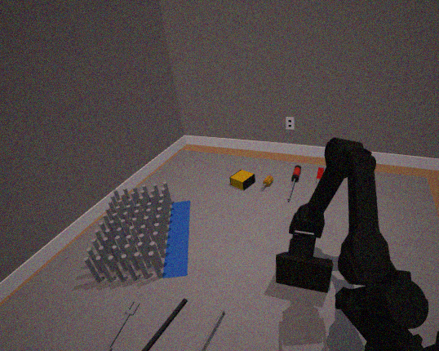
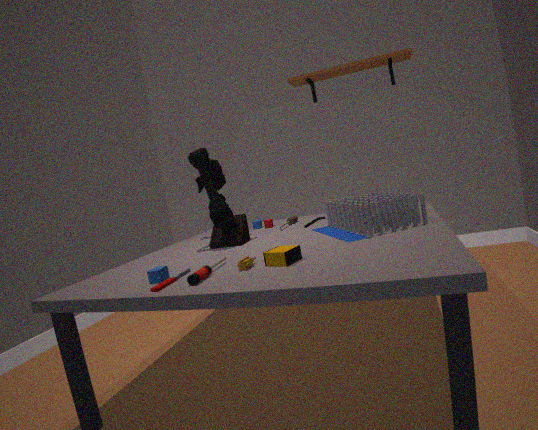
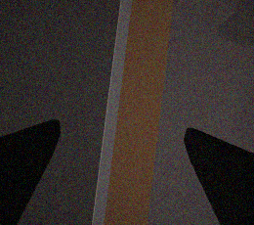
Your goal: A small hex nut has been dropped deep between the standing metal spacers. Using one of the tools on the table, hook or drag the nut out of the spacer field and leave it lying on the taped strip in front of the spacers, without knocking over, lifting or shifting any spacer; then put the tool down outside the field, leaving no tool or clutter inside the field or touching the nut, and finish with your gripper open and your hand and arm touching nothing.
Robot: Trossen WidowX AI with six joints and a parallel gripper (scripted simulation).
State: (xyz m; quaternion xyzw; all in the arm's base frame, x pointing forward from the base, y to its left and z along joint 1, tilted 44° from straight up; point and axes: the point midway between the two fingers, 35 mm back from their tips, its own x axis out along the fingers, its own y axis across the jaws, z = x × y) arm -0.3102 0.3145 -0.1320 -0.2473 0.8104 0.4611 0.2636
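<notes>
Now: gripper tip 460 mm short of the wooden-handled tool and 200 mm above it. Also, from my gripper tip: blue taped strip: 780 mm ahead, 320 mm to the right, 210 mm below; yellow-handled scraper: 590 mm ahead, 730 mm to the right, 190 mm below; thin forked pick: 690 mm ahead, 60 mm to the left, 210 mm below.
</notes>
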